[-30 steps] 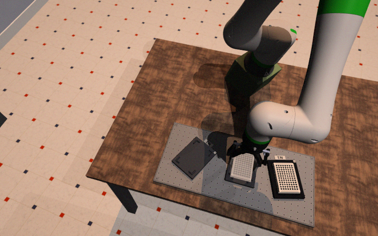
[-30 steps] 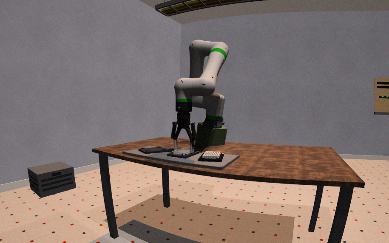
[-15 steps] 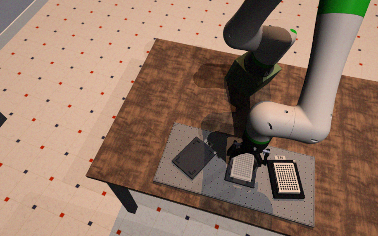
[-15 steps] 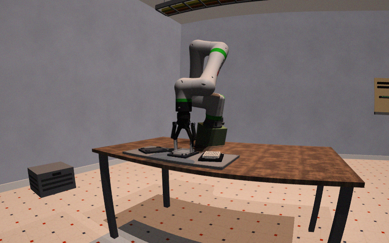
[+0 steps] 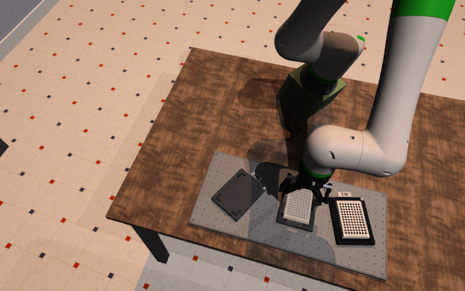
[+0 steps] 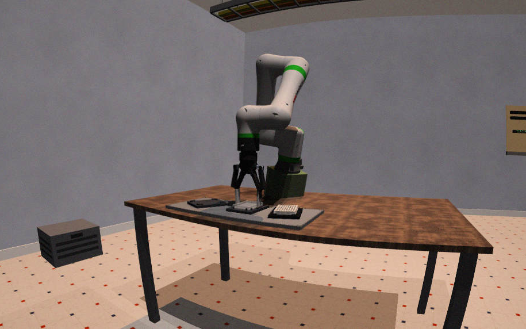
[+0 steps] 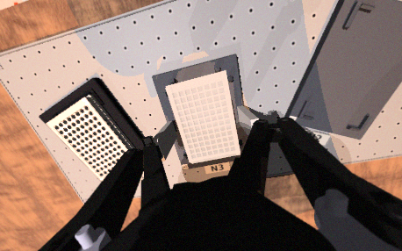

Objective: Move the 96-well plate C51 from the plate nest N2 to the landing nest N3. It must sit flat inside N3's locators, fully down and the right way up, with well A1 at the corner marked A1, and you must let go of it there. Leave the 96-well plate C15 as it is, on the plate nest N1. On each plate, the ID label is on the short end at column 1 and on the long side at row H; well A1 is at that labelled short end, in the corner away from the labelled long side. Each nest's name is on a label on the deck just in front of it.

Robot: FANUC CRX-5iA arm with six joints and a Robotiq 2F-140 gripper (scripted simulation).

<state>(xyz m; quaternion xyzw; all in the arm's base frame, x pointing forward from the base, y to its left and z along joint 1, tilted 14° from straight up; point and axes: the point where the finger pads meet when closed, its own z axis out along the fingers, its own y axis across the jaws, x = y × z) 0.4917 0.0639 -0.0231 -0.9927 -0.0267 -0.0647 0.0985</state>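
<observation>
Now: hand 3 cm above the white 96-well plate C51. The rest, counted from my hand: N1 label (10 cm behind, 15 cm to the left, 4 cm below); N3 label (10 cm behind, 1 cm to the right, 4 cm below); landing nest N3 (4 cm below).
</observation>
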